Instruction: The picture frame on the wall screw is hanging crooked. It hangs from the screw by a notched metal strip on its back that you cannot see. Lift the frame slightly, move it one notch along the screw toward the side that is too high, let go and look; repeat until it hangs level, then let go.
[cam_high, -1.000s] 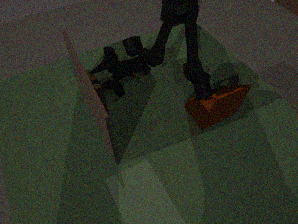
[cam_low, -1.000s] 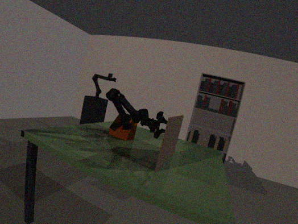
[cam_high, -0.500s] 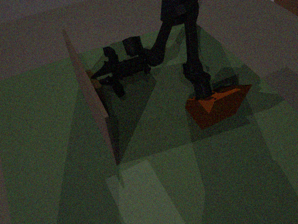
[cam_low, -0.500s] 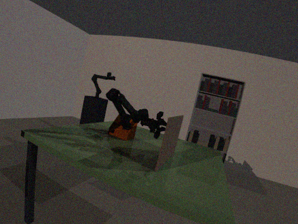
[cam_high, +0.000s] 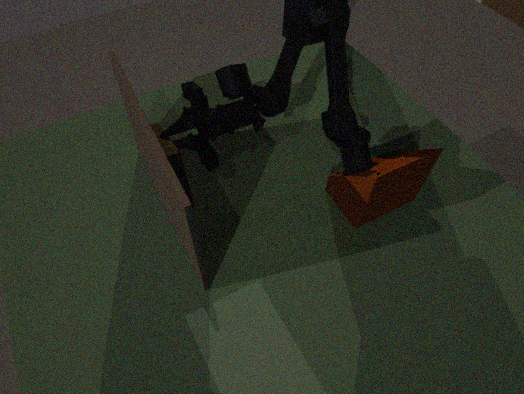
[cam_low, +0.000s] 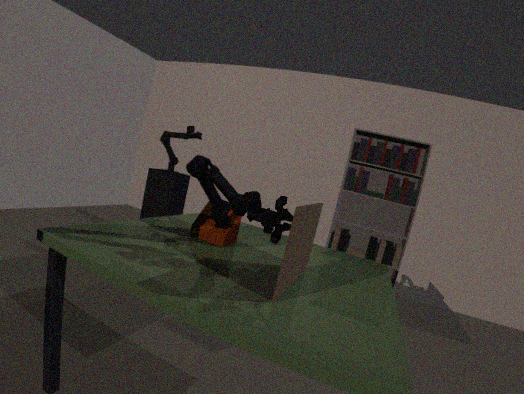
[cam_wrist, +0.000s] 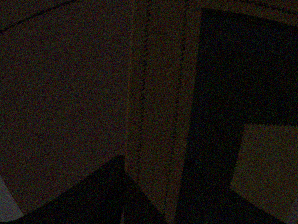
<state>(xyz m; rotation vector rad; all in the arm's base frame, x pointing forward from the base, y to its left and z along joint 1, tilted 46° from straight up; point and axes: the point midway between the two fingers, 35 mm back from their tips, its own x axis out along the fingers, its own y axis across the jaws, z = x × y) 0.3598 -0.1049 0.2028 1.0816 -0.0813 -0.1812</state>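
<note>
Now: the picture frame 1 cm ahead of my gripper tip, 2 cm to the left of it and 5 cm below it. The rest, counted from my gripper tip: wall panel 2 cm ahead, 6 cm below.
</note>
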